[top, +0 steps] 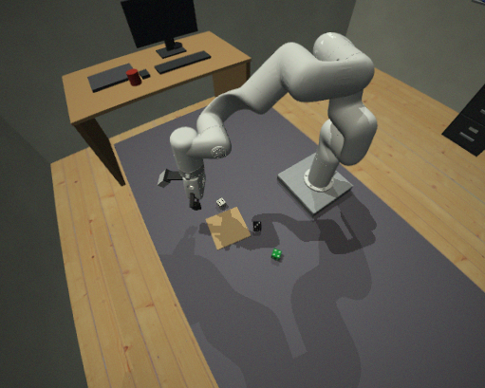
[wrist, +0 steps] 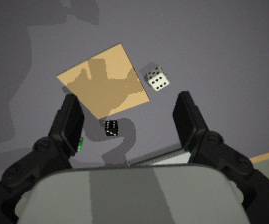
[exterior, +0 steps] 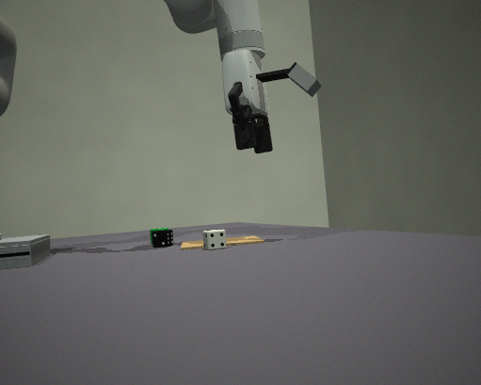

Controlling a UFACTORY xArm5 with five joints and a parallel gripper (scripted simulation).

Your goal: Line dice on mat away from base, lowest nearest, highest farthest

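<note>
The white die is 80 mm behind my hand and 150 mm below it. Also, from my hand: tan mat: 40 mm behind, 100 mm to the left, 160 mm below; green die: 90 mm behind, 310 mm to the left, 150 mm below; black die: 120 mm behind, 180 mm to the left, 150 mm below.
</note>
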